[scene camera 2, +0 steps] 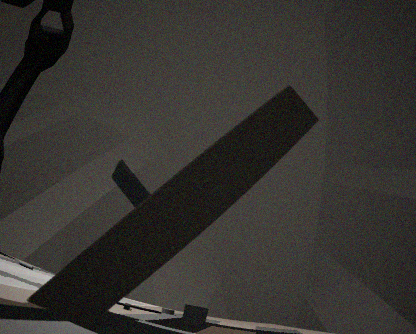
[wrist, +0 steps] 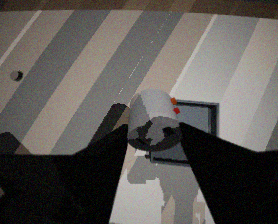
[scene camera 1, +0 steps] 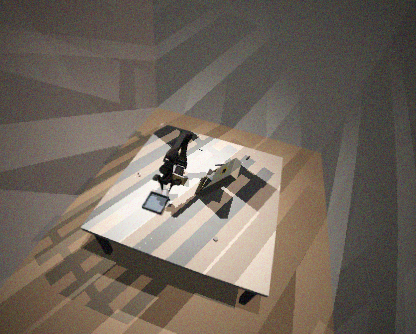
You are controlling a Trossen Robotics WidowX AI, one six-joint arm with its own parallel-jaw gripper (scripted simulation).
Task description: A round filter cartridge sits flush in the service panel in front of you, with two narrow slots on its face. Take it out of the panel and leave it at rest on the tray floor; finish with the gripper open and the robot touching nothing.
The same spot on a sloping service panel: [scene camera 2: 149, 236] is [scene camera 1: 209, 189].
